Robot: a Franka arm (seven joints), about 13 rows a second.
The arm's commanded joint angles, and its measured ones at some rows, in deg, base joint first. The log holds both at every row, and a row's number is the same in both.
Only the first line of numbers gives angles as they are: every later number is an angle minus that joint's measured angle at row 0.
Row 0, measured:
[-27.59, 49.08, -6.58, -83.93, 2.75, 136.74, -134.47]
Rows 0 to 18, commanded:
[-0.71, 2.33, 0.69, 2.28, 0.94, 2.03, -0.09]
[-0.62, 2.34, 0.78, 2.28, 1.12, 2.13, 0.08]
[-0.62, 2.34, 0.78, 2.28, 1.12, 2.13, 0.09]
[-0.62, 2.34, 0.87, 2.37, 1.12, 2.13, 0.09]
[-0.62, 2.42, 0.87, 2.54, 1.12, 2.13, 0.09]
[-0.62, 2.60, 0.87, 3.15, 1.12, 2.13, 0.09]
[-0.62, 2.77, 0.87, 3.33, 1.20, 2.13, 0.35]
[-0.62, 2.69, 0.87, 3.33, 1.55, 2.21, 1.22]
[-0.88, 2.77, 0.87, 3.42, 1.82, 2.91, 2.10]
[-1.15, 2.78, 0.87, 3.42, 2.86, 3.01, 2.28]
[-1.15, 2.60, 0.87, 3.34, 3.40, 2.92, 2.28]
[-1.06, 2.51, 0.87, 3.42, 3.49, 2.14, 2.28]
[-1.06, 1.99, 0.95, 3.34, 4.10, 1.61, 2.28]
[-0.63, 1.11, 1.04, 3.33, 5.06, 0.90, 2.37]
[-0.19, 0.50, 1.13, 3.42, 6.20, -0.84, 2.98]
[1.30, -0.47, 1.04, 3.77, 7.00, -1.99, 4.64]
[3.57, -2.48, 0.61, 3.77, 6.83, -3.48, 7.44]
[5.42, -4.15, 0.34, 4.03, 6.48, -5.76, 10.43]
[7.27, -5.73, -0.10, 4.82, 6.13, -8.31, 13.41]
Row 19, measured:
[3.62, -1.23, 0.94, 4.84, 5.80, -3.07, 8.23]
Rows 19 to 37, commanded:
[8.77, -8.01, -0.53, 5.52, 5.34, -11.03, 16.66]
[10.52, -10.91, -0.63, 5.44, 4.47, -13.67, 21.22]
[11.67, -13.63, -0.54, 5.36, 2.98, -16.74, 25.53]
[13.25, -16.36, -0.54, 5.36, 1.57, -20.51, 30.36]
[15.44, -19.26, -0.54, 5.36, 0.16, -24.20, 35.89]
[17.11, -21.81, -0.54, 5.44, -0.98, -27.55, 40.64]
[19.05, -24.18, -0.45, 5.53, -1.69, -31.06, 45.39]
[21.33, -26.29, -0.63, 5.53, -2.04, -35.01, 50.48]
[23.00, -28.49, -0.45, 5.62, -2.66, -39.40, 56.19]
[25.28, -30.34, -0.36, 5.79, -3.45, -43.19, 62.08]
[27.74, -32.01, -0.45, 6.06, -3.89, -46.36, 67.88]
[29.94, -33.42, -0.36, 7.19, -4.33, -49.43, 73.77]
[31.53, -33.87, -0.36, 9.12, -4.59, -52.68, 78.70]
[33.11, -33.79, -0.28, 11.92, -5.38, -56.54, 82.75]
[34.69, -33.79, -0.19, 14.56, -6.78, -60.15, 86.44]
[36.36, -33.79, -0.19, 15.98, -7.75, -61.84, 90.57]
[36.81, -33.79, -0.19, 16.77, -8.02, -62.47, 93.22]
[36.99, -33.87, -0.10, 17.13, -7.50, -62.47, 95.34]
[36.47, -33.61, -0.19, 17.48, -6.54, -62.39, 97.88]
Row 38, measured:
[36.85, -34.59, 0.31, 15.40, -6.87, -61.00, 93.33]
